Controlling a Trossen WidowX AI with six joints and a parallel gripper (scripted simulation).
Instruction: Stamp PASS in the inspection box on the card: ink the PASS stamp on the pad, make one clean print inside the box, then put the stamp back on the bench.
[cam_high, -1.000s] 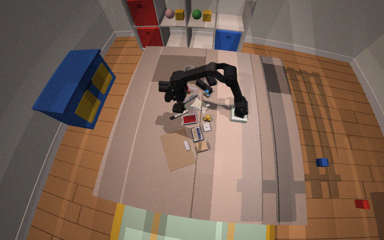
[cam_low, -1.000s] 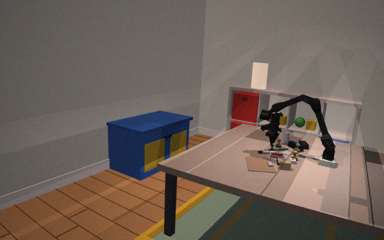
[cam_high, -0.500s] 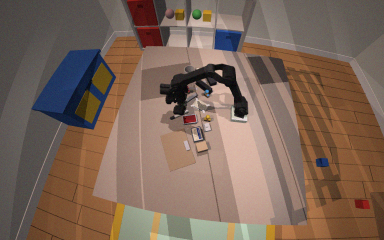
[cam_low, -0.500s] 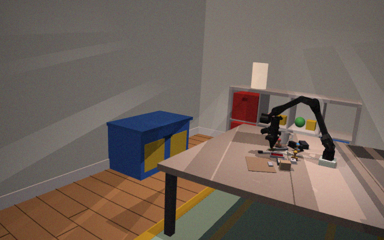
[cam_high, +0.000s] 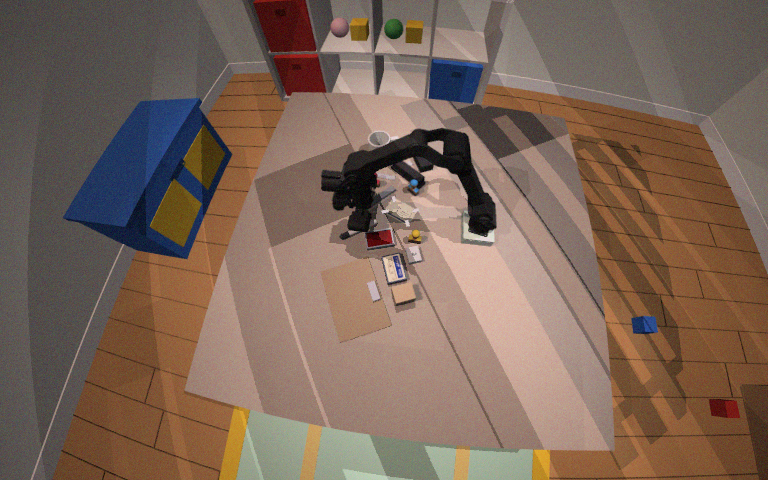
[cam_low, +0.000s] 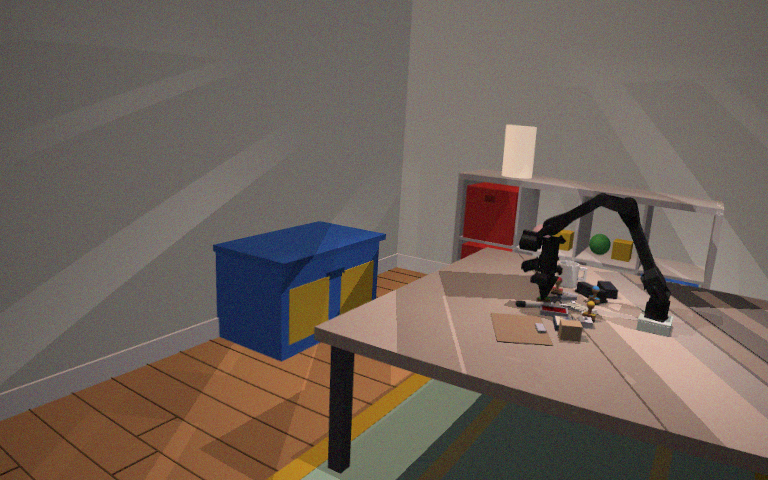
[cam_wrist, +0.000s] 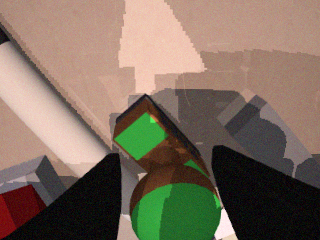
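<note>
Now: the red ink pad 7 cm behind my gripper tip, 6 cm to the left of it and 2 cm below it. Also, from my gripper tip: grey bar: 9 cm to the right, 2 cm below, 2 cm behind; green-knobbed stamp: right at my gripper tip; white marker: 6 cm to the left, 2 cm ahead, 1 cm below.
</note>
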